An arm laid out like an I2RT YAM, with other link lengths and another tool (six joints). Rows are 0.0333 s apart.
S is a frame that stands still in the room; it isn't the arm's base.
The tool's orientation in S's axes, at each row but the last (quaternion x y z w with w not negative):
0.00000 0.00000 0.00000 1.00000
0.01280 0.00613 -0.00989 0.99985
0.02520 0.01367 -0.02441 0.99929
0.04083 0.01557 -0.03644 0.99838
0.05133 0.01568 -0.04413 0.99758
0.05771 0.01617 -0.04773 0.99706
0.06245 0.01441 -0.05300 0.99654
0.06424 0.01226 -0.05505 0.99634
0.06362 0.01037 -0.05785 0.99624
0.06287 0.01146 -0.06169 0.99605
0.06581 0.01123 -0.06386 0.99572
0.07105 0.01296 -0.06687 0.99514
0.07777 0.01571 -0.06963 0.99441
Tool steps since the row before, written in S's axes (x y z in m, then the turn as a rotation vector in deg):
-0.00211 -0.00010 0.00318 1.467 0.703 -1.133
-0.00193 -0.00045 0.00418 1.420 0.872 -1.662
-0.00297 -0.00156 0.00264 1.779 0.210 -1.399
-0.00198 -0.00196 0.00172 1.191 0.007 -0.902
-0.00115 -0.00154 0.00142 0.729 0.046 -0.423
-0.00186 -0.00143 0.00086 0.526 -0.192 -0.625
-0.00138 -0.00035 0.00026 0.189 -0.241 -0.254
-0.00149 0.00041 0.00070 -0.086 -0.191 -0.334
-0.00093 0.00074 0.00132 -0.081 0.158 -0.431
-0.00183 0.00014 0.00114 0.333 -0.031 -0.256
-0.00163 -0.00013 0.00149 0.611 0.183 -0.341
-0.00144 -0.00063 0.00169 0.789 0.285 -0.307
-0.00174 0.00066 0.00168 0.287 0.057 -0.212
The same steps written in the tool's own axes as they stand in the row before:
-0.00211 -0.00010 0.00318 1.467 0.703 -1.133
-0.00197 -0.00038 0.00417 1.423 0.858 -1.667
-0.00297 -0.00157 0.00264 1.806 0.228 -1.361
-0.00189 -0.00196 0.00182 1.217 0.023 -0.866
-0.00106 -0.00149 0.00154 0.737 0.068 -0.406
-0.00175 -0.00150 0.00097 0.565 -0.210 -0.584
-0.00134 -0.00046 0.00027 0.222 -0.249 -0.217
-0.00155 0.00033 0.00062 -0.054 -0.240 -0.308
-0.00104 0.00079 0.00120 -0.086 0.092 -0.449
-0.00187 0.00005 0.00109 0.342 -0.021 -0.245
-0.00165 -0.00014 0.00147 0.593 0.214 -0.354
-0.00140 -0.00058 0.00174 0.755 0.343 -0.332
-0.00188 0.00066 0.00152 0.285 0.064 -0.212

